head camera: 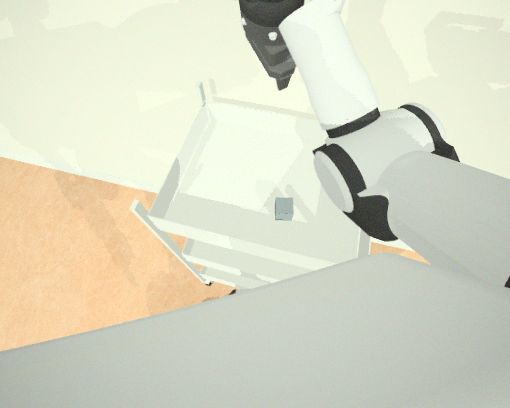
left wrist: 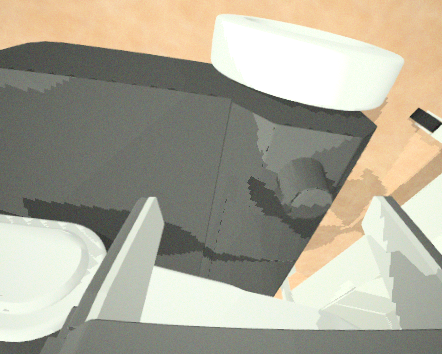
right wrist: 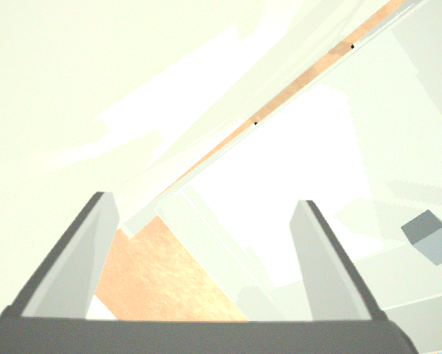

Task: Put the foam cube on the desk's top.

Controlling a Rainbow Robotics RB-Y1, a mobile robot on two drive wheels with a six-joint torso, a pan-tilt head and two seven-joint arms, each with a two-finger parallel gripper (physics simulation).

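Frame: origin at the robot's base, x ahead, y left, z up, level; metres.
Where they show: left gripper, fingertip midpoint: [left wrist: 261, 210]; right gripper, fingertip midpoint: [head camera: 270, 66] [right wrist: 207, 209].
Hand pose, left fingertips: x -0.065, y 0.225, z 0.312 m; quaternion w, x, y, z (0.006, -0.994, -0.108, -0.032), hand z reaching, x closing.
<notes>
After its pixels a point has its place.
The foam cube [head camera: 284, 207] @[x 0.288, y -0.071, z 0.699 m] [right wrist: 425, 237] @[x 0.311, y -0.069, z 0.699 m] is small and blue-grey. It sits inside the top tray of a white cart [head camera: 240, 241] @[x 0.208, y 0.020, z 0.728 m] [right wrist: 200, 235] @[x 0.506, y 0.128, z 0.693 m], near the tray's front side in the head view and at the right edge of the right wrist view. My right gripper [head camera: 283, 86] [right wrist: 207, 209] @[x 0.517, y -0.050, z 0.864 m] is open and empty. It is beyond the cart's back edge in the head view, and the cube lies outside its right finger in the right wrist view. My left gripper [left wrist: 261, 210] @[x -0.065, y 0.225, z 0.312 m] is open and empty, above the dark base. I cannot tell which surface is the desk's top.
A pale surface [head camera: 100, 100] @[x 0.742, y 0.483, z 0.612 m] [right wrist: 75, 75] @[x 0.577, y -0.086, z 0.897 m] lies past the cart, with orange floor [head camera: 65, 250] @[x 0.432, y 0.920, z 0.001 m] [right wrist: 155, 280] @[x 0.535, y 1.362, z 0.000 m] beside it. A grey surface [head camera: 275, 350] @[x 0.039, y -0.012, z 1.132 m] hides the head view's lower part. The dark base [left wrist: 125, 135] @[x -0.178, y 0.172, z 0.169 m] and a white wheel [left wrist: 305, 65] show below the left gripper.
</notes>
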